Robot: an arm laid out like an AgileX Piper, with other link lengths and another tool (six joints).
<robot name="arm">
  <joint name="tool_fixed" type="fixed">
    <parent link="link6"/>
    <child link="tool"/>
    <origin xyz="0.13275 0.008 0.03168" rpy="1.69 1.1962 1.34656"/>
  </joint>
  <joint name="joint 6" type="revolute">
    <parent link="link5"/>
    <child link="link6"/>
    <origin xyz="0.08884 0 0.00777"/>
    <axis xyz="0.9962 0 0.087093"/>
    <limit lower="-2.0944" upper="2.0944"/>
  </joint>
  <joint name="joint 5" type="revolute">
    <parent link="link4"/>
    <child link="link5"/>
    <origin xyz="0 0 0"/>
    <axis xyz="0 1 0"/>
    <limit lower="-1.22" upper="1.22"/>
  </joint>
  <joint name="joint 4" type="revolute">
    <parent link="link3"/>
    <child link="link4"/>
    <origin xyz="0.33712 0 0.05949"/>
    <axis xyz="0.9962 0 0.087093"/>
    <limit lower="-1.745" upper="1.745"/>
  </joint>
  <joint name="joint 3" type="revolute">
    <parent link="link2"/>
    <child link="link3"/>
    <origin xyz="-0.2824 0 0.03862"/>
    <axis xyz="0 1 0"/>
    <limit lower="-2.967" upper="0"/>
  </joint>
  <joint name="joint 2" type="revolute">
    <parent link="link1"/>
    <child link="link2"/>
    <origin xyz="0 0 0"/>
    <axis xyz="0 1 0"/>
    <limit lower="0" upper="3.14"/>
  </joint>
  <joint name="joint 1" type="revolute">
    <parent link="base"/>
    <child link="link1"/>
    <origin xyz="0 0 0.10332"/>
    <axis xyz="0 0 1"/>
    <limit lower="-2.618" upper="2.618"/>
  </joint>
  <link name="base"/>
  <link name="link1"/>
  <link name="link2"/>
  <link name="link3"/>
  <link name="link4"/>
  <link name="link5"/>
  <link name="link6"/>
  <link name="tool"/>
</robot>
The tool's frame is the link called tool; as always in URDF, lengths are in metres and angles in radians.
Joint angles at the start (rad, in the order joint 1, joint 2, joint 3, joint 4, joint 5, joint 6): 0.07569 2.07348 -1.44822 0.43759 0.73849 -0.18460
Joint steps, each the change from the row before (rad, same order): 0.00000 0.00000 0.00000 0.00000 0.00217 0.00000; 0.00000 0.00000 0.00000 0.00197 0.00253 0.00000; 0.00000 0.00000 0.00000 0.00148 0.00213 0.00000; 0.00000 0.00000 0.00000 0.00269 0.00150 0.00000; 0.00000 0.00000 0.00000 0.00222 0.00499 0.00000; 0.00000 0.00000 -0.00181 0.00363 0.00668 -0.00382; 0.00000 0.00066 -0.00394 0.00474 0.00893 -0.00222; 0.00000 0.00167 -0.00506 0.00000 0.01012 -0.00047; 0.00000 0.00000 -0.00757 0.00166 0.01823 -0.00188; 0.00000 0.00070 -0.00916 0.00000 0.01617 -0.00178; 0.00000 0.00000 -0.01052 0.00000 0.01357 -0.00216; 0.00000 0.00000 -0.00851 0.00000 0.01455 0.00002
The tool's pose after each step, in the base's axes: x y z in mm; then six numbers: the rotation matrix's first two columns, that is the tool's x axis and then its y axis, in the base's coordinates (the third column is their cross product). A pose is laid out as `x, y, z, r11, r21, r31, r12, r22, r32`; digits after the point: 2 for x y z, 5 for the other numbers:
562.36, 111.71, -11.00, -0.90122, 0.40300, -0.15933, 0.39936, 0.91510, 0.05566
561.89, 112.10, -11.06, -0.90158, 0.40340, -0.15628, 0.39958, 0.91495, 0.05657
561.49, 112.41, -11.11, -0.90190, 0.40363, -0.15379, 0.39968, 0.91487, 0.05720
561.25, 112.83, -11.05, -0.90181, 0.40476, -0.15137, 0.40053, 0.91439, 0.05889
560.28, 113.40, -11.24, -0.90279, 0.40452, -0.14604, 0.40016, 0.91452, 0.05943
559.58, 114.38, -10.71, -0.90492, 0.40129, -0.14175, 0.39663, 0.91595, 0.06101
559.11, 115.66, -9.78, -0.90672, 0.39932, -0.13567, 0.39421, 0.91680, 0.06388
558.54, 116.39, -9.35, -0.90916, 0.39569, -0.12982, 0.39067, 0.91836, 0.06319
557.34, 117.92, -7.33, -0.91330, 0.38911, -0.12034, 0.38404, 0.92111, 0.06380
556.95, 119.13, -5.04, -0.91697, 0.38228, -0.11411, 0.37721, 0.92391, 0.06402
557.60, 120.22, -1.66, -0.91982, 0.37594, -0.11222, 0.37064, 0.92645, 0.06566
557.36, 121.26, 0.89, -0.92244, 0.37108, -0.10681, 0.36576, 0.92834, 0.06642

